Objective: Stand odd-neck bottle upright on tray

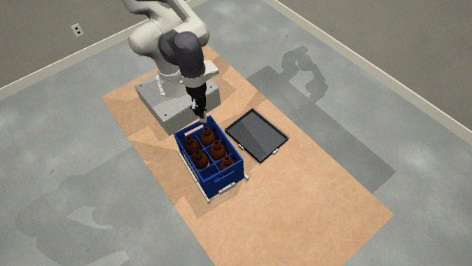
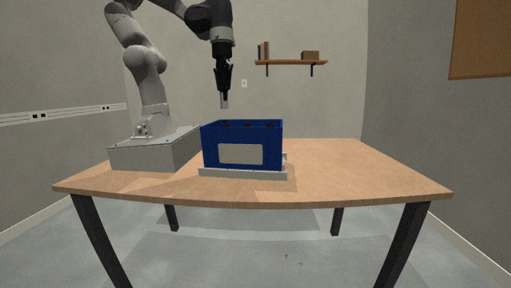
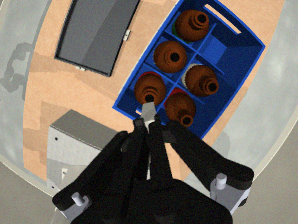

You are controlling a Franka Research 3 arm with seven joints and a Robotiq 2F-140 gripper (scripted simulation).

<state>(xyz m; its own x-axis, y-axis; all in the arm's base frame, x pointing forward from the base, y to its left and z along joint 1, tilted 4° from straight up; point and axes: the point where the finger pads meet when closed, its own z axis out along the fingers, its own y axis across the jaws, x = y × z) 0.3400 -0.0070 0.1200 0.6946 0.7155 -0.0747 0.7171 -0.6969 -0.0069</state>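
The bottle lies 170 mm below my hand and 80 mm to the right of it. Round my hand: blue crate (170 mm below, 90 mm ahead, 40 mm to the right); then dark grey tray (240 mm below, 230 mm to the left, 60 mm ahead).
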